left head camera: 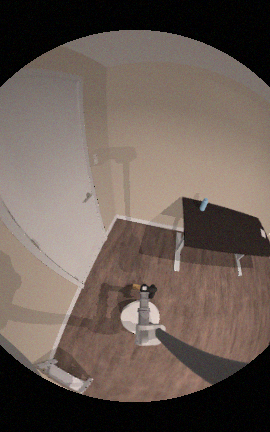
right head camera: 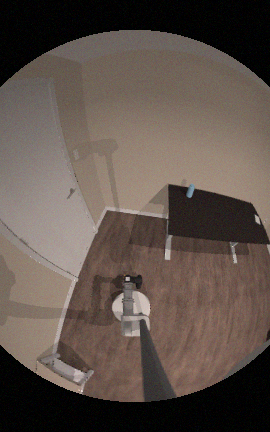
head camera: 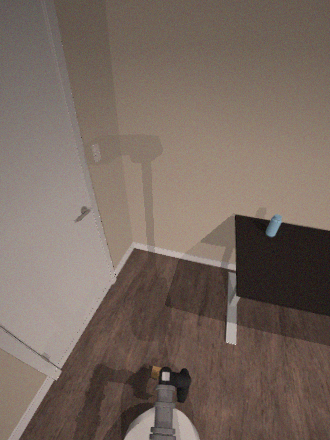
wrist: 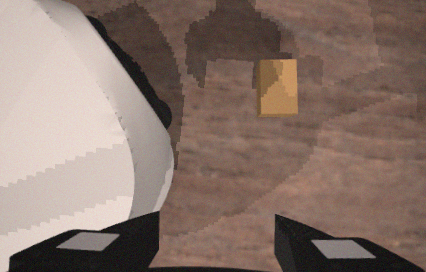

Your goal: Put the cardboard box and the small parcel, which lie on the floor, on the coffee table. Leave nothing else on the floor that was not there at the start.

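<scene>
A small tan parcel lies flat on the floor beside the gripper. In the wrist view it is above and right of the gap between the fingers, partly in shadow. My gripper is open and empty, above the floor close in front of the base. The parcel is apart from both fingers. A dark-topped table with white legs stands by the wall at the right; I cannot tell if it is the coffee table. No cardboard box can be clearly made out.
A blue bottle and a small white item are on the table. My white base is close left of the parcel. A door is at the left. A pale object is at the lower left.
</scene>
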